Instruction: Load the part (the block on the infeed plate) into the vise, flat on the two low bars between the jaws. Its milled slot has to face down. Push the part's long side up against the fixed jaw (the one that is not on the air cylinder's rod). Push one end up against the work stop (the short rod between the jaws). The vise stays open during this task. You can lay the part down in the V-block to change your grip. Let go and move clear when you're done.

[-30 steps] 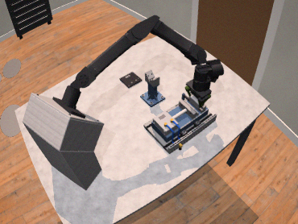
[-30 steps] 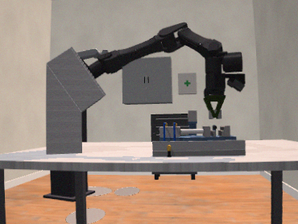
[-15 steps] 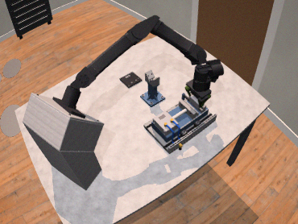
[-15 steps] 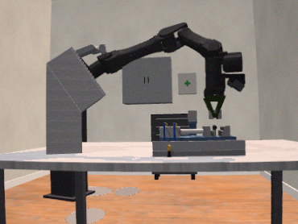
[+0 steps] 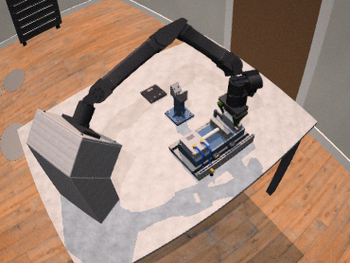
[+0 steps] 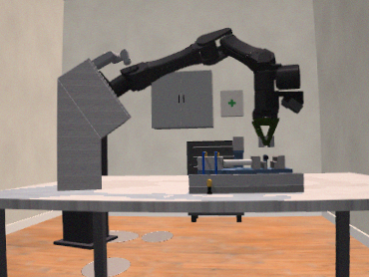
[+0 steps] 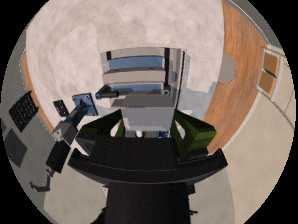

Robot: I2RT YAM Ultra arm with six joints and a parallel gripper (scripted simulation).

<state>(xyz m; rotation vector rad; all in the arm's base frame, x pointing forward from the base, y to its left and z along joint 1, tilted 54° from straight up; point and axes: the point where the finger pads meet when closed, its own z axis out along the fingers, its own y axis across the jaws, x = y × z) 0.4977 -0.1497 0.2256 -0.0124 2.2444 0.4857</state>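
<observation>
My gripper is now right at the grey part. Also, from my hand: fixed jaw (6 cm below, 3 cm to the left, 3 cm ahead); moving jaw (6 cm below, 3 cm behind, 2 cm to the left); air cylinder rod (8 cm behind, 6 cm below).
</observation>
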